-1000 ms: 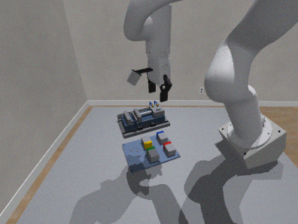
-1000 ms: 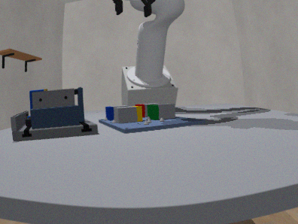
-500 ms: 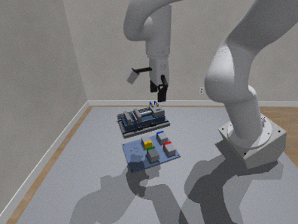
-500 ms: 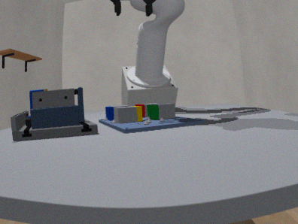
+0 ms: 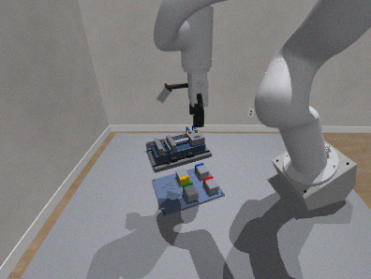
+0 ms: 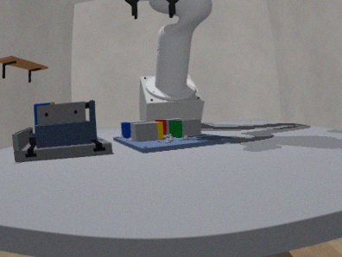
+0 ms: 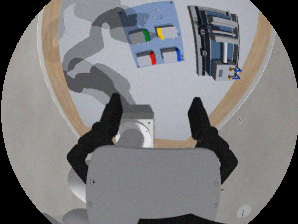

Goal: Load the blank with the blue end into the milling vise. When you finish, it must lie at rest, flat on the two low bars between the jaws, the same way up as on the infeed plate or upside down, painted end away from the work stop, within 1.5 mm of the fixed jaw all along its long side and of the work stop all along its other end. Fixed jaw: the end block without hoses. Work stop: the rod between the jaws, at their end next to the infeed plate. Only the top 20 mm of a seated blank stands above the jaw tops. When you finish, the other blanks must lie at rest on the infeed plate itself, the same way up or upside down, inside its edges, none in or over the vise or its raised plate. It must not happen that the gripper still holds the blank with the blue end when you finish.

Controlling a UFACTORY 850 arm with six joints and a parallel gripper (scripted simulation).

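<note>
Right now the yellow-ended blank is 6 cm ahead of my hand, 2 cm to the right of it and 29 cm below it. Also, from my hand: green-ended blank: 2 cm ahead, 6 cm to the left, 29 cm below; red-ended blank: 6 cm behind, 2 cm to the left, 29 cm below; plate: 4 cm ahead, 2 cm to the left, 32 cm below.
</note>
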